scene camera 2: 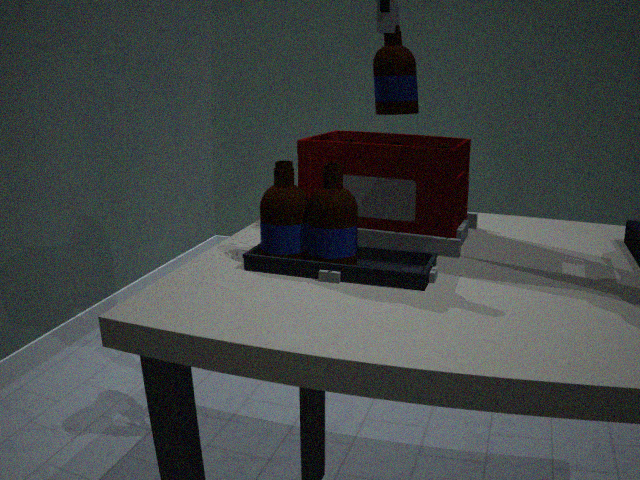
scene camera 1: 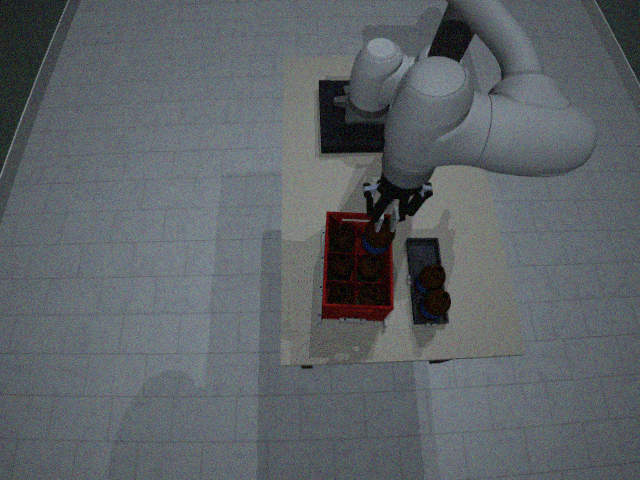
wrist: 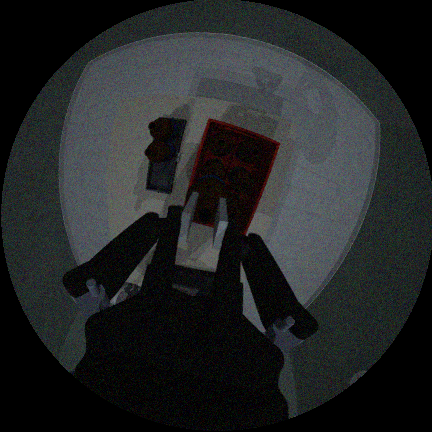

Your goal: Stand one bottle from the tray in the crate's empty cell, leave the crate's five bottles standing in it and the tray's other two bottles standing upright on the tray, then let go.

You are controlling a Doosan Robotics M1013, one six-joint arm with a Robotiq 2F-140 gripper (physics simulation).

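Frame: origin at the arm's base, x ahead, y left, z up, level; millimetres.
Seen in the pictures: gripper, fingertip midpoint: (scene camera 2: pixel 388 33) (scene camera 1: pixel 384 226) (wrist: pixel 206 205); arm's base, origin of the base link: (scene camera 1: pixel 367 106).
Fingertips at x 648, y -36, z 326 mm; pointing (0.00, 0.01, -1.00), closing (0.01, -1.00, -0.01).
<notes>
Pixels of each thing's top centre, then the offset from my fingertips to it. Level surfaces: height alone.
- brown bottle with a blue label, middle of its top: (wrist: pixel 203 217) (scene camera 2: pixel 394 25) (scene camera 1: pixel 384 218) dx -11, dy +0, dz +15 mm
- red crate, middle of its top: (scene camera 2: pixel 388 138) (wrist: pixel 228 179) (scene camera 1: pixel 358 257) dx +8, dy -40, dz -190 mm
- dark tray, middle of its top: (scene camera 2: pixel 341 253) (scene camera 1: pixel 427 278) (wrist: pixel 162 154) dx +23, dy +190, dz -339 mm
- pale table, its level: dz -365 mm
My gripper (scene camera 1: pixel 386 223) (scene camera 2: pixel 390 28) (wrist: pixel 206 205) is shut on the neck of a brown bottle with a blue label (scene camera 1: pixel 377 241) (scene camera 2: pixel 395 85) (wrist: pixel 210 187). The bottle hangs nearly upright, its base above the rim of the red crate (scene camera 1: pixel 356 312) (scene camera 2: pixel 382 155) (wrist: pixel 244 131). In scene camera 1 it covers the crate's back right cell. Dark bottles (scene camera 1: pixel 341 236) (scene camera 1: pixel 341 266) (scene camera 1: pixel 369 267) stand in the crate's other cells; they are dim. Two bottles (scene camera 1: pixel 432 277) (scene camera 1: pixel 436 302) (scene camera 2: pixel 282 206) (scene camera 2: pixel 331 211) stand upright on the dark tray (scene camera 1: pixel 423 250) (scene camera 2: pixel 382 276) (wrist: pixel 161 175).
The tray lies beside the crate, on its right in scene camera 1. A pale table (scene camera 1: pixel 465 206) (scene camera 2: pixel 310 320) carries both. The arm's black base plate (scene camera 1: pixel 351 139) is at the back of the table. Small grey blocks (scene camera 2: pixel 329 276) sit against the tray. The light is dim.
</notes>
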